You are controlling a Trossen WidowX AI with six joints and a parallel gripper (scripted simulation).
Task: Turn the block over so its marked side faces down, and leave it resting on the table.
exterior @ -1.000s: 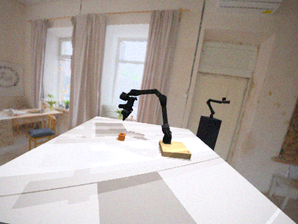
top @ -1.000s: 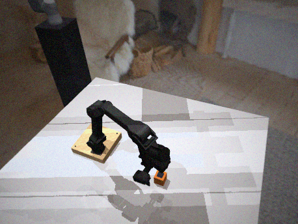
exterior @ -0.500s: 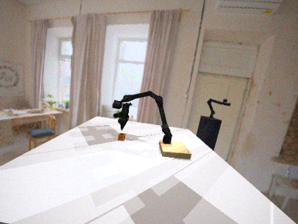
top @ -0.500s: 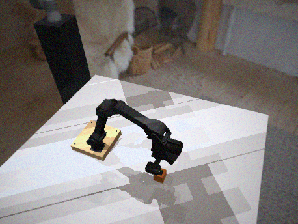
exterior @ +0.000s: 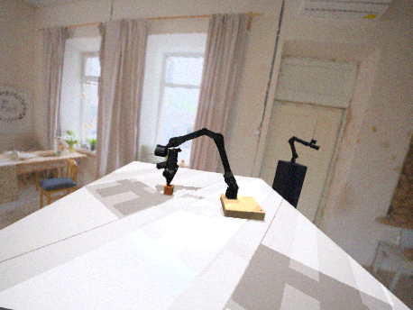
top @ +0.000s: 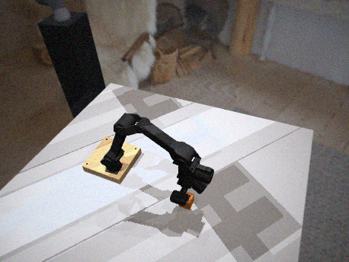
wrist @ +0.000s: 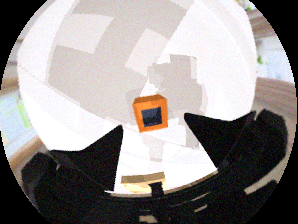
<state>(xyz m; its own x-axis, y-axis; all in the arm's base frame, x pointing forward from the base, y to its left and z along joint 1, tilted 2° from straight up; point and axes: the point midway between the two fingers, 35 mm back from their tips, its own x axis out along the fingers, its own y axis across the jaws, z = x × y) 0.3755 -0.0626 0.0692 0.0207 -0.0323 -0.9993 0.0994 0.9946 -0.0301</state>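
The orange block is 3 cm below my gripper tip.
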